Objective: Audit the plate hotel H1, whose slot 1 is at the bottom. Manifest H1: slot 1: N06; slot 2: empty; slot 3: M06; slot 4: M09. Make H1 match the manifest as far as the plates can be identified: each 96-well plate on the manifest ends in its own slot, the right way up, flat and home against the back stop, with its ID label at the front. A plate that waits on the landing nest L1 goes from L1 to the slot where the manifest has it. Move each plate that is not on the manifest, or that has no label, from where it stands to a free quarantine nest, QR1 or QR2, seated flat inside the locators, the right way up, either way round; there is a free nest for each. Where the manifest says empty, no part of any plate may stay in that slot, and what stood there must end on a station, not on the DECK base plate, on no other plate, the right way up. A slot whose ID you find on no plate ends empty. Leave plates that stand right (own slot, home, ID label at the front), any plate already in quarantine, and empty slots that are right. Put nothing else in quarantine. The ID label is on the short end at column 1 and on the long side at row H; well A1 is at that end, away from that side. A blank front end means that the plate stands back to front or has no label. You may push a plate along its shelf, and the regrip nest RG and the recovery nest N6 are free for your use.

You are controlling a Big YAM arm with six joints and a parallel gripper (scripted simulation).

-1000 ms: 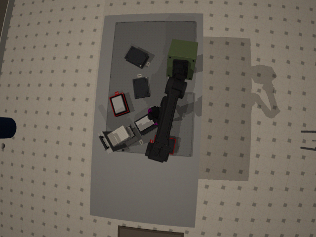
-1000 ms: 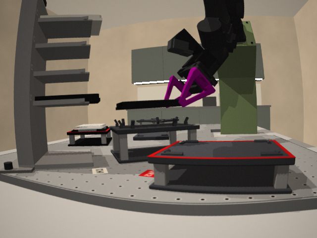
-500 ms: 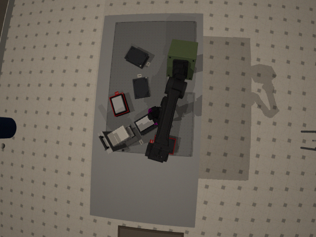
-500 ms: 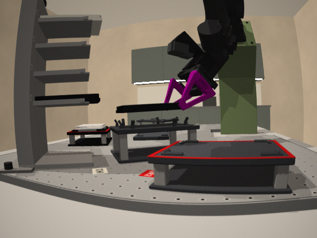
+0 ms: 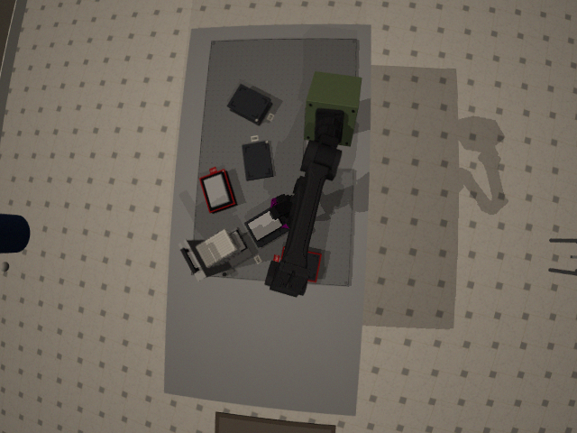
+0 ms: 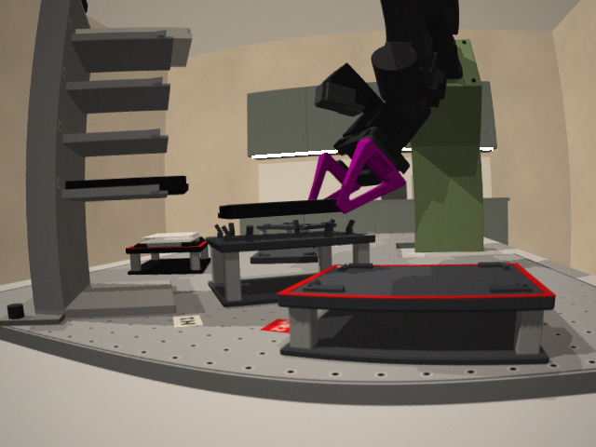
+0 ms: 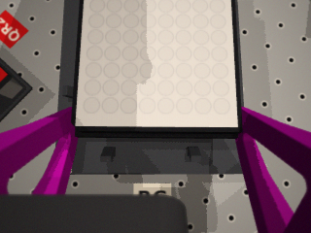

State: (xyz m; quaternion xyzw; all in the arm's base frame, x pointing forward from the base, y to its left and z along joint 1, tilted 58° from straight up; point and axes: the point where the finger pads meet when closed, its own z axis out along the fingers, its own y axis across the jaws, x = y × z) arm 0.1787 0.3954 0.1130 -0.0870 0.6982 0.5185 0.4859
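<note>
Right now my hand is 4 cm to the right of the regrip nest RG, 4 cm short of it and 4 cm above it. Also, from my hand: quarantine nest QR2 (18 cm to the left, 11 cm behind, 6 cm below); then QR2 tag (17 cm to the left, 9 cm below, 1 cm behind); then A1 mark (5 cm behind, 3 cm to the left, 3 cm below).
</note>
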